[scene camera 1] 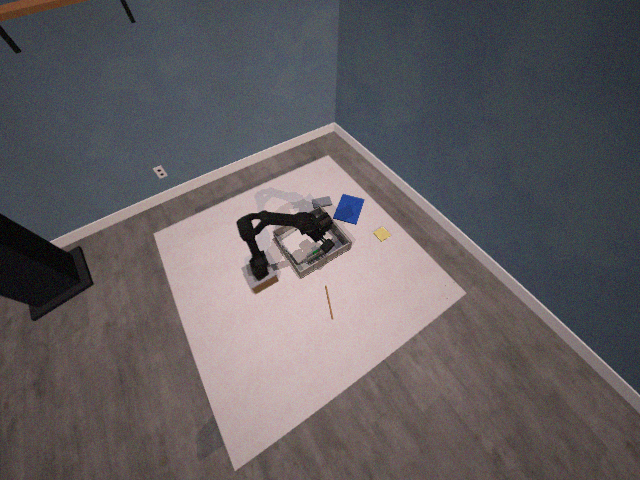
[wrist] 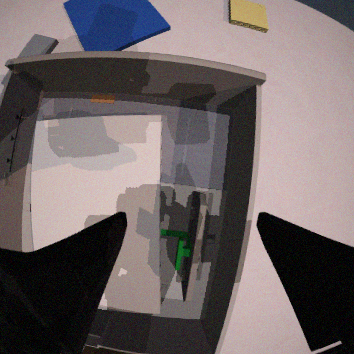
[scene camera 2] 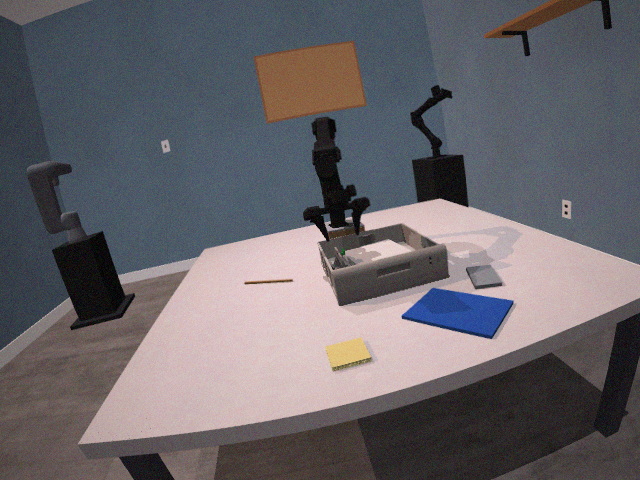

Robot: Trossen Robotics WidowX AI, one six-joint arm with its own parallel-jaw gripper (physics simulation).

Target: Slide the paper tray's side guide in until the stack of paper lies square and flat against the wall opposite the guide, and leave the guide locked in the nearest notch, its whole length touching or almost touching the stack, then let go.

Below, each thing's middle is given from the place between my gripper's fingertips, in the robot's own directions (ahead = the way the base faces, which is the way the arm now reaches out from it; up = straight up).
Labels:
Right now the side guide (wrist: pixel 193 251) is 50 mm behind my hand and 90 mm below it. Also, from my hand: white paper stack (scene camera 2: pixel 386 248) 20 mm behind, 110 mm to the left, 100 mm below; then blue book (scene camera 2: pixel 477 315) 340 mm ahead, 130 mm to the left, 120 mm below.

